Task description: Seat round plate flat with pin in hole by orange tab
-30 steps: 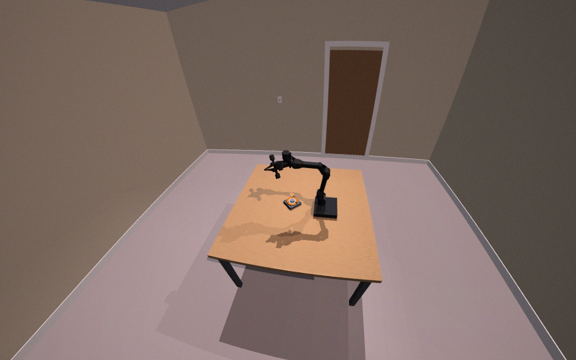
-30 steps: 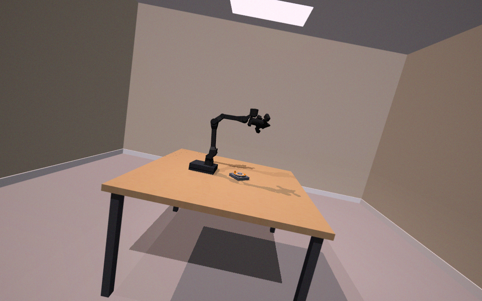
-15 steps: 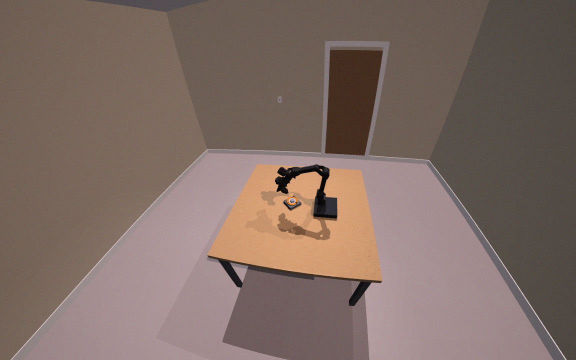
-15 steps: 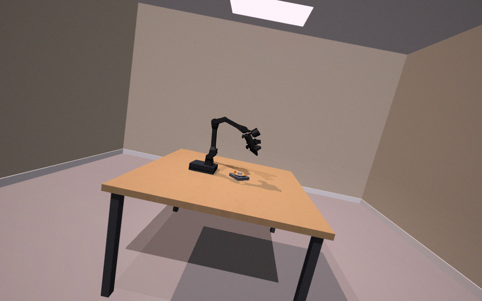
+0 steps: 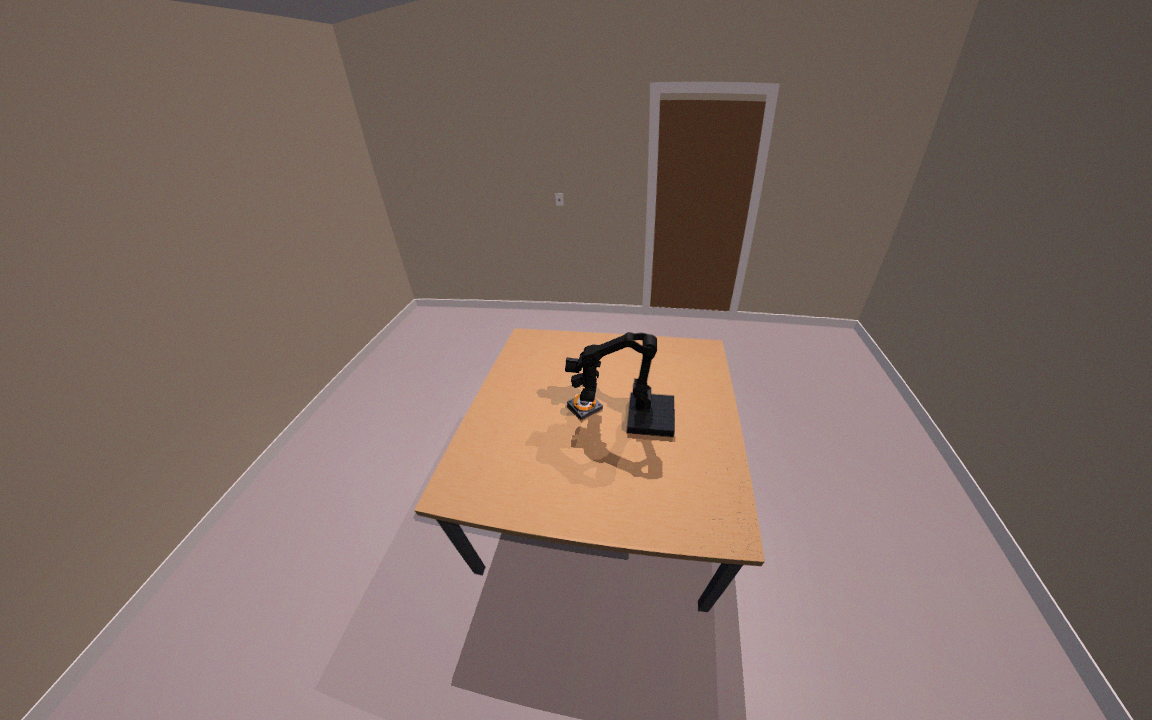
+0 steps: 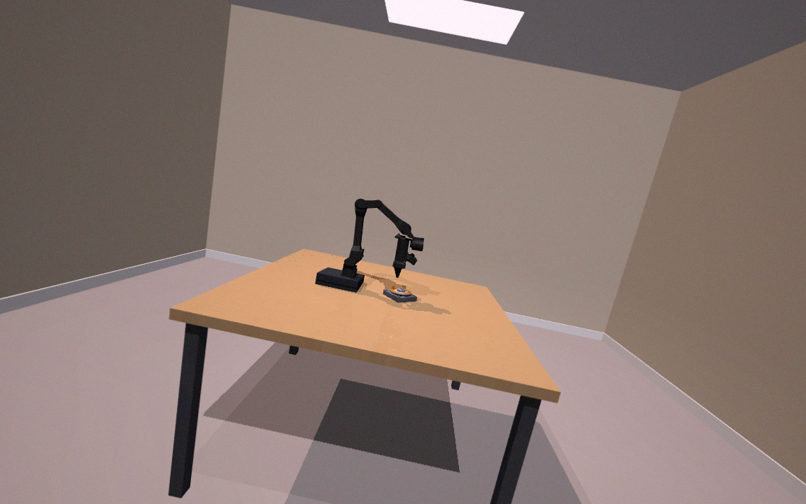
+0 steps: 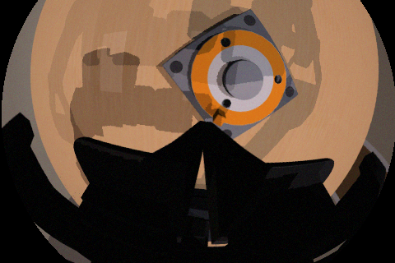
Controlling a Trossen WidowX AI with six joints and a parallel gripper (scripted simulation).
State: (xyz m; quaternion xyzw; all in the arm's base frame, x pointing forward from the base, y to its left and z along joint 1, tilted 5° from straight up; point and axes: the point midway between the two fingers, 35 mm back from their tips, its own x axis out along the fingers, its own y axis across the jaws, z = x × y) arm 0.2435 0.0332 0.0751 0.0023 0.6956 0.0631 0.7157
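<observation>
The base is 30 mm ahead of my gripper tip, 30 mm to the right of it and 70 mm below it.
</observation>
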